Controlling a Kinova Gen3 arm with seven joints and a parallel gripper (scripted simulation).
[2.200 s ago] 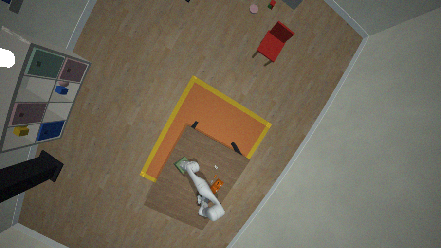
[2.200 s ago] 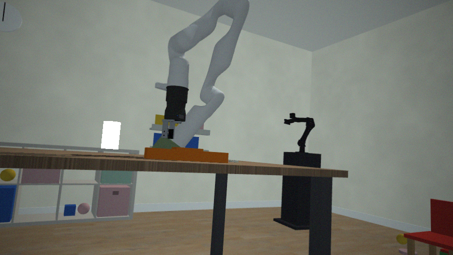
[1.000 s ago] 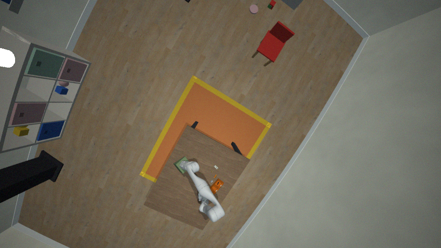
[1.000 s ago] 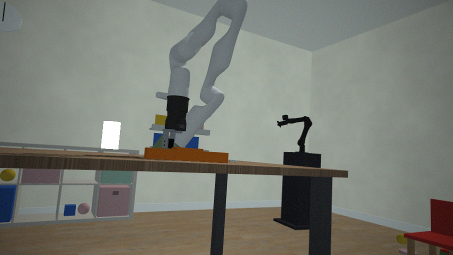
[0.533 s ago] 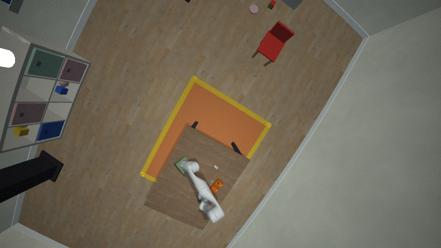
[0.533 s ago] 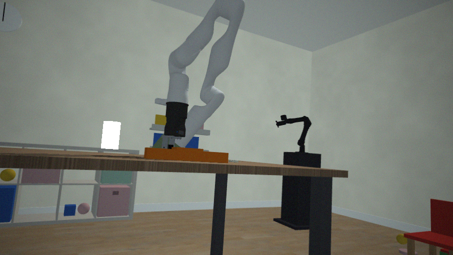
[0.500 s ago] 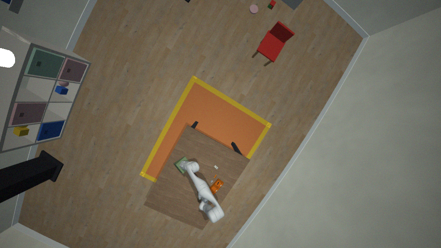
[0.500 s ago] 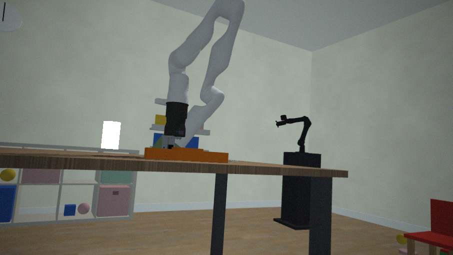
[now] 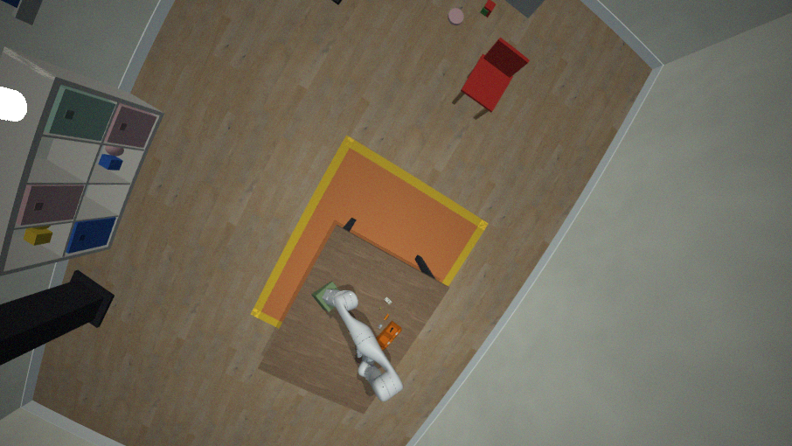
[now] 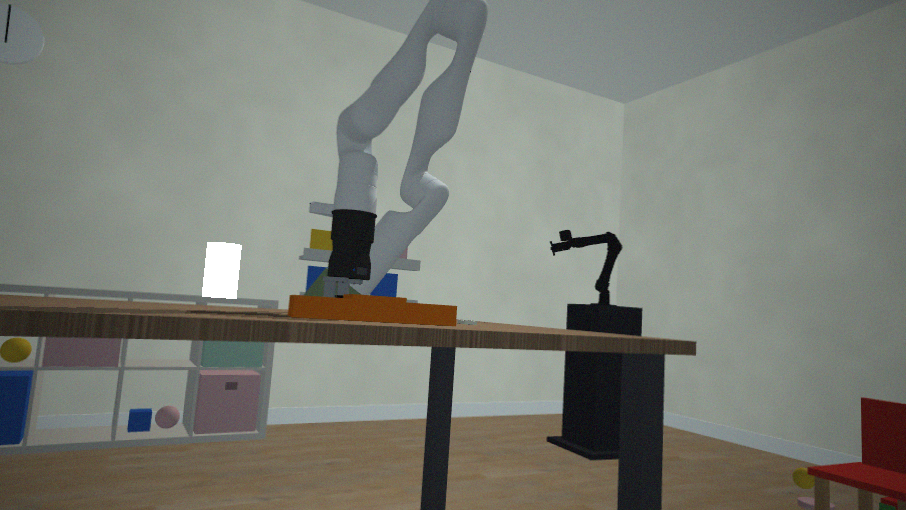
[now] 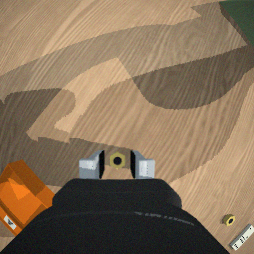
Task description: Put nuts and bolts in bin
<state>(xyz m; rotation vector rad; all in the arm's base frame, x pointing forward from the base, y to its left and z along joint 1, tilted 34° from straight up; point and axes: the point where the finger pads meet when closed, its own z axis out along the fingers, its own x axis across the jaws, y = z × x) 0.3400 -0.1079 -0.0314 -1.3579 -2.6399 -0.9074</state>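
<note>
The dark bolt is 13 cm ahead of my hand, 11 cm to the left of it and 1 cm below it. From my hand the other things lie so: orange marker 5 cm ahead, 17 cm to the left, 1 cm below; orange bin 13 cm ahead, 3 cm to the left; white sharpener-like piece 5 cm ahead, 8 cm to the left, 1 cm below.
</note>
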